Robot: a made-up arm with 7 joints. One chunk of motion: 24 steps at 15 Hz.
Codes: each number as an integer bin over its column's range. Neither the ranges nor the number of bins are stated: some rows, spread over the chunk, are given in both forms.
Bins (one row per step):
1: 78 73 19 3 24 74 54
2: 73 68 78 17 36 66 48
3: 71 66 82 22 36 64 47
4: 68 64 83 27 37 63 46
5: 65 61 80 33 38 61 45
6: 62 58 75 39 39 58 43
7: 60 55 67 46 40 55 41
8: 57 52 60 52 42 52 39
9: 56 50 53 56 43 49 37
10: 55 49 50 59 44 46 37
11: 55 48 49 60 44 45 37
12: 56 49 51 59 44 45 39
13: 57 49 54 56 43 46 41
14: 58 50 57 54 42 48 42
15: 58 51 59 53 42 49 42
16: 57 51 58 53 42 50 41
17: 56 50 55 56 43 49 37
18: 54 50 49 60 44 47 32
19: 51 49 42 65 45 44 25
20: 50 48 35 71 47 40 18
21: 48 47 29 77 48 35 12
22: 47 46 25 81 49 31 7
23: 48 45 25 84 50 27 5
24: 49 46 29 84 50 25 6
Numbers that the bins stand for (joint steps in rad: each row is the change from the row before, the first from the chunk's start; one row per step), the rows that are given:
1: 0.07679 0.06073 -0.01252 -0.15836 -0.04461 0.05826 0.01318
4: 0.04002 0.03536 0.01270 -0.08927 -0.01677 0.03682 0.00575
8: -0.00042 0.00155 0.00364 -0.01730 -0.00606 0.01537 -0.00076
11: -0.00778 -0.00973 -0.00070 0.00573 -0.00178 0.00173 -0.00262
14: 0.00325 -0.00409 0.00245 -0.01155 -0.00606 0.00758 0.00203
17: -0.00410 -0.00409 0.00167 -0.00579 -0.00392 0.00953 -0.00262
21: -0.03352 -0.01255 -0.00858 0.05467 0.00679 -0.01777 -0.02585
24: -0.02984 -0.01536 -0.00858 0.07482 0.01107 -0.03726 -0.03142
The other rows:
2: 0.05840 0.04664 0.01073 -0.11806 -0.01891 0.04267 0.00761
3: 0.05105 0.04100 0.01230 -0.10367 -0.01891 0.03877 0.00668
5: 0.02899 0.02691 0.01152 -0.07200 -0.01463 0.03292 0.00482
6: 0.01796 0.01845 0.00955 -0.05473 -0.01248 0.02707 0.00296
7: 0.01061 0.01000 0.00639 -0.03458 -0.01034 0.02122 0.00110
9: -0.00410 -0.00409 0.00088 -0.00579 -0.00392 0.00953 -0.00262
10: -0.00778 -0.00691 -0.00030 0.00285 -0.00178 0.00368 -0.00262
12: -0.00410 -0.00691 0.00009 0.00285 -0.00178 0.00173 -0.00076
13: -0.00042 -0.00691 0.00127 -0.00579 -0.00392 0.00368 0.00110
15: 0.00325 -0.00127 0.00324 -0.01442 -0.00606 0.00953 0.00203
16: -0.00042 -0.00127 0.00285 -0.01442 -0.00606 0.01147 0.00110
18: -0.01145 -0.00409 -0.00070 0.00573 -0.00178 0.00563 -0.00726
19: -0.02248 -0.00691 -0.00345 0.02012 0.00036 -0.00022 -0.01377
20: -0.02616 -0.00973 -0.00621 0.03739 0.00465 -0.00802 -0.02027
22: -0.03719 -0.01536 -0.01015 0.06618 0.00893 -0.02557 -0.03049
23: -0.03352 -0.01818 -0.01015 0.07482 0.01107 -0.03336 -0.03235

